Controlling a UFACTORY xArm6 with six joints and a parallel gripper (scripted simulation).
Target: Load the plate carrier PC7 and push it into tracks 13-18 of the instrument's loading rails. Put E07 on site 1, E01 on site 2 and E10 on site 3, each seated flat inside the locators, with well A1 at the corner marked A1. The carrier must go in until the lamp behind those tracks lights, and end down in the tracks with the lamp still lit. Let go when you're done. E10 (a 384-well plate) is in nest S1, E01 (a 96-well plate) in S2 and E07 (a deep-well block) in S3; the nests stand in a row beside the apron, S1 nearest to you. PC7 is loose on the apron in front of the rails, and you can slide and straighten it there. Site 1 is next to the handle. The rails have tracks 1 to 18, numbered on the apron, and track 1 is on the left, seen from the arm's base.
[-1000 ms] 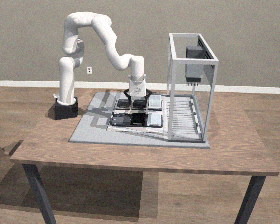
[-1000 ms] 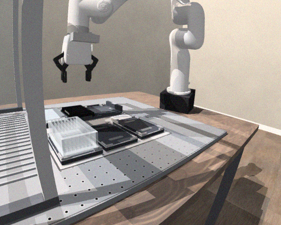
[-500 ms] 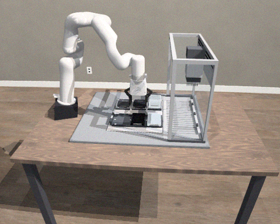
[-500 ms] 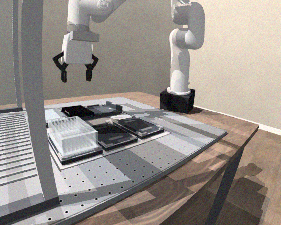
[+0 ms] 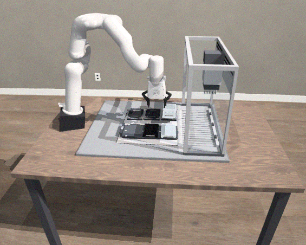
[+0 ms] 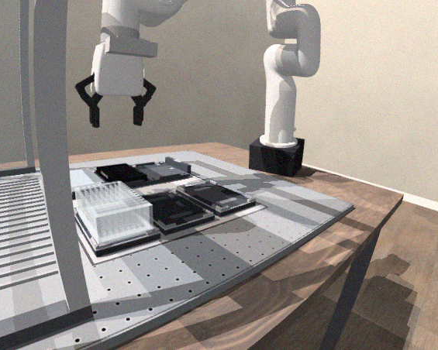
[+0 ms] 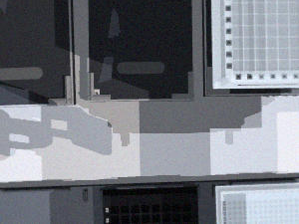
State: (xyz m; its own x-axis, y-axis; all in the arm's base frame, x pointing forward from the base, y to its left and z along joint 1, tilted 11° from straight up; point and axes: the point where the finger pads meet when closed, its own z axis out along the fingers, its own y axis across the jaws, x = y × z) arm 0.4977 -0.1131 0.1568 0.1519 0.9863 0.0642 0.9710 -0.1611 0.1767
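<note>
My hand is 90 mm short of the deep-well block E07, 140 mm to the right of it and 120 mm above it. From my hand the other things lie so: black 96-well plate E01: 40 mm behind, 60 mm to the right, 130 mm below; then dark carrier PC7: 40 mm behind, 60 mm to the right, 130 mm below; then 384-well plate E10: 60 mm ahead, 70 mm to the right, 130 mm below.
</note>
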